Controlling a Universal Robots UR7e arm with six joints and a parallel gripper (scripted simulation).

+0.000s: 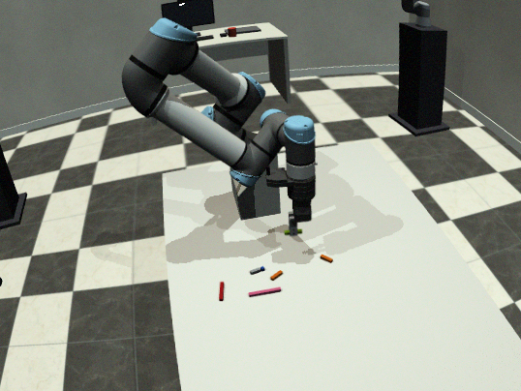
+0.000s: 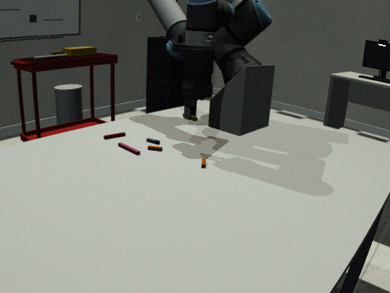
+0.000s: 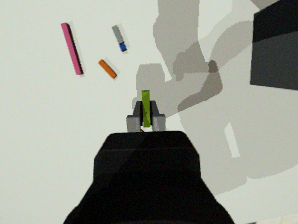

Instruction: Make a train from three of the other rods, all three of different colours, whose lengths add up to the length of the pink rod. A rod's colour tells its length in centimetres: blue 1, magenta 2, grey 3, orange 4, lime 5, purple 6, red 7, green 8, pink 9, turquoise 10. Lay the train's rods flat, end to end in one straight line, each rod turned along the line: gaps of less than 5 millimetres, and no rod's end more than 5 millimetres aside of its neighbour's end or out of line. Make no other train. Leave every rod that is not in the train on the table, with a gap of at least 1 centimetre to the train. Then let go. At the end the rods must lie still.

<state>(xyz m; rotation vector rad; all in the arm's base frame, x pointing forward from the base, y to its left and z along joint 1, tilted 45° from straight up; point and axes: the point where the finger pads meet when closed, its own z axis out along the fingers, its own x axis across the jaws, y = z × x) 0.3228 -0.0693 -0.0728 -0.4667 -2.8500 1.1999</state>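
Now: hand 12 cm to the left of the grey rod, 11 cm above it and 1 cm short of it. Also, from my hand: pink rod (13 cm to the right, 11 cm below, 11 cm ahead); then lime rod (1 cm below); then blue rod (11 cm below, 10 cm to the right, 1 cm ahead).
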